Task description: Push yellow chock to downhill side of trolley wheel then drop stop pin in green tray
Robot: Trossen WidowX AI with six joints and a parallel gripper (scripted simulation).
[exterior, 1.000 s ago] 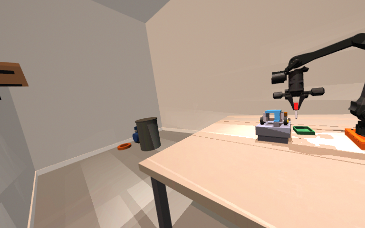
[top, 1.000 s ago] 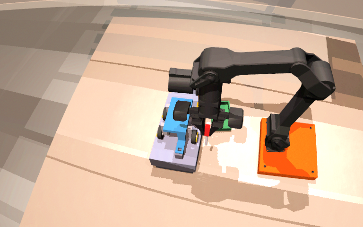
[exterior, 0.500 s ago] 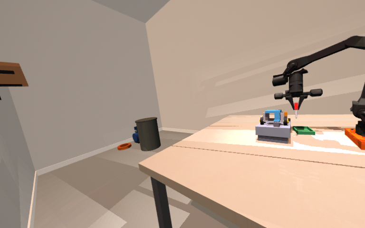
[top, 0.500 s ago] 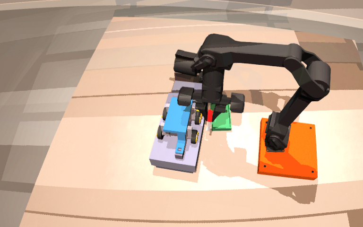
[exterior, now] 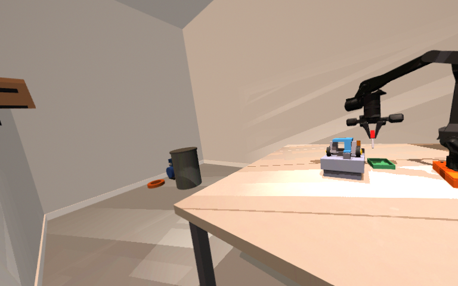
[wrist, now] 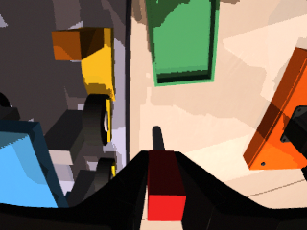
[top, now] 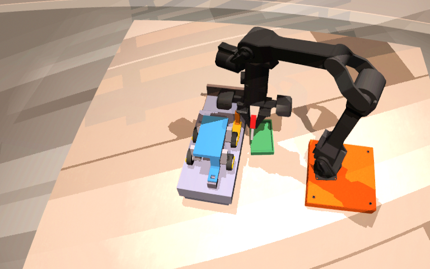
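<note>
Now: the green tray 3 cm behind my gripper tip, 5 cm to the right of it and 15 cm below it. From my gripper tip the other things lie so: blue-topped trolley 11 cm ahead, 4 cm to the left, 3 cm below; red-headed stop pin right at my gripper tip; yellow chock 5 cm ahead, 4 cm to the right, 6 cm below.
</note>
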